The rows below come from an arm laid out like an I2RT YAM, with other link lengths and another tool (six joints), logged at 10 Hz.
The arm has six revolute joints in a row. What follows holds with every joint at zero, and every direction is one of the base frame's.
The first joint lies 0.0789 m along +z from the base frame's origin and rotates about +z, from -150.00 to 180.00 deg.
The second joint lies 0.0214 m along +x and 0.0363 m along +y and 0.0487 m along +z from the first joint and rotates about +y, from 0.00 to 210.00 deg.
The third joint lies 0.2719 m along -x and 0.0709 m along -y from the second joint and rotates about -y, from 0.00 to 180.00 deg.
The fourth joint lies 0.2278 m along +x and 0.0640 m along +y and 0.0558 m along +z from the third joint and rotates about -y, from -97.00 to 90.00 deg.
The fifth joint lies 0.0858 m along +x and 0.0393 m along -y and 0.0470 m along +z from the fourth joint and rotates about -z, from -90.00 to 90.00 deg.
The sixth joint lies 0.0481 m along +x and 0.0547 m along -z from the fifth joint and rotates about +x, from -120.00 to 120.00 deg.
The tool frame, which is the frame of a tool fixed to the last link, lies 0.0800 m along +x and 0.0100 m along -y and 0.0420 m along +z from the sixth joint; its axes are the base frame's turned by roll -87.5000, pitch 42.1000 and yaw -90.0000 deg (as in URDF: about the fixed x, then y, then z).
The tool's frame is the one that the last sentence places.
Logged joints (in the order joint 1, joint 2, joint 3, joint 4, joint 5, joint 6), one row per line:
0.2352 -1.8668 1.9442 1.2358 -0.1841 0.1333
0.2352 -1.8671 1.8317 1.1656 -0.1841 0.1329
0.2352 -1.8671 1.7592 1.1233 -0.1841 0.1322
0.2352 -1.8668 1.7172 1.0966 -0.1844 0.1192
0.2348 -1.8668 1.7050 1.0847 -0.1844 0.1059
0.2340 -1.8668 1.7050 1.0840 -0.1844 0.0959
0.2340 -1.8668 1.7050 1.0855 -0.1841 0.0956
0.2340 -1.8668 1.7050 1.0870 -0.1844 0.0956
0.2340 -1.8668 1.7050 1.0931 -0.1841 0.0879
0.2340 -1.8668 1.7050 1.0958 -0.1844 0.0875
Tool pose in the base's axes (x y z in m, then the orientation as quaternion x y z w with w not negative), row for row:
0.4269 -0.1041 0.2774 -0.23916 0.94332 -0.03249 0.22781
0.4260 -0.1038 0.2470 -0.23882 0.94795 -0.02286 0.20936
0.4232 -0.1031 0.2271 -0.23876 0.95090 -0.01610 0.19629
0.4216 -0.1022 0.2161 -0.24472 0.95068 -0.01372 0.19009
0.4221 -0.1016 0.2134 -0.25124 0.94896 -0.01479 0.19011
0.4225 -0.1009 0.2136 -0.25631 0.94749 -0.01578 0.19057
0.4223 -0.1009 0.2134 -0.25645 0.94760 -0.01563 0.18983
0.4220 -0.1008 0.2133 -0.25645 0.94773 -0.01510 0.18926
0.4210 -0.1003 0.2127 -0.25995 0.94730 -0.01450 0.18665
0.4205 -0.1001 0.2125 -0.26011 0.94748 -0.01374 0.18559
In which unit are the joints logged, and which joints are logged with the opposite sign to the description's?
The joints are logged in radians. Opposite sign: joint 1, joint 2, joint 4.
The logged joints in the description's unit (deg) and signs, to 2 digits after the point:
-13.48 106.96 111.39 -70.81 -10.55 7.64
-13.48 106.98 104.95 -66.78 -10.55 7.61
-13.48 106.98 100.79 -64.36 -10.55 7.57
-13.48 106.96 98.39 -62.83 -10.57 6.83
-13.45 106.96 97.69 -62.15 -10.57 6.07
-13.41 106.96 97.69 -62.11 -10.57 5.49
-13.41 106.96 97.69 -62.19 -10.55 5.48
-13.41 106.96 97.69 -62.28 -10.57 5.48
-13.41 106.96 97.69 -62.63 -10.55 5.04
-13.41 106.96 97.69 -62.78 -10.57 5.01

